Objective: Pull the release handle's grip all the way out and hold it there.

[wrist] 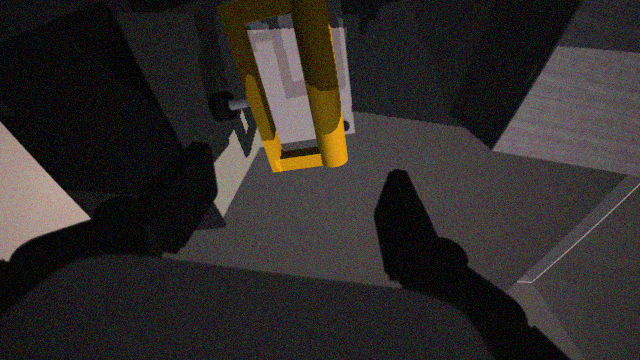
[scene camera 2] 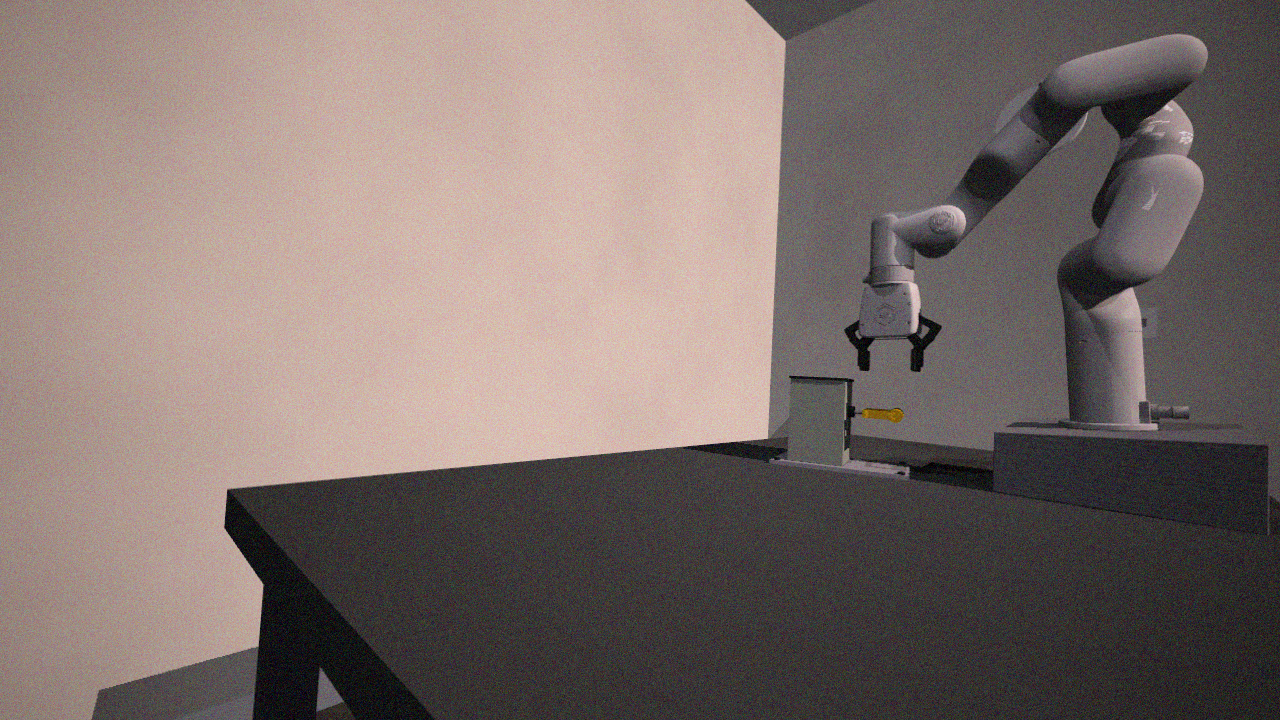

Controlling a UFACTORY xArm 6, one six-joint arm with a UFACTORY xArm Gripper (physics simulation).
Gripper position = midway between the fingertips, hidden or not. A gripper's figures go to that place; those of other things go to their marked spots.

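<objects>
My gripper [scene camera 2: 889,371] is 1080 mm from the lens. I can see a light base plate [scene camera 2: 883,469] as well, and the light base plate is 1080 mm from the lens.
</objects>
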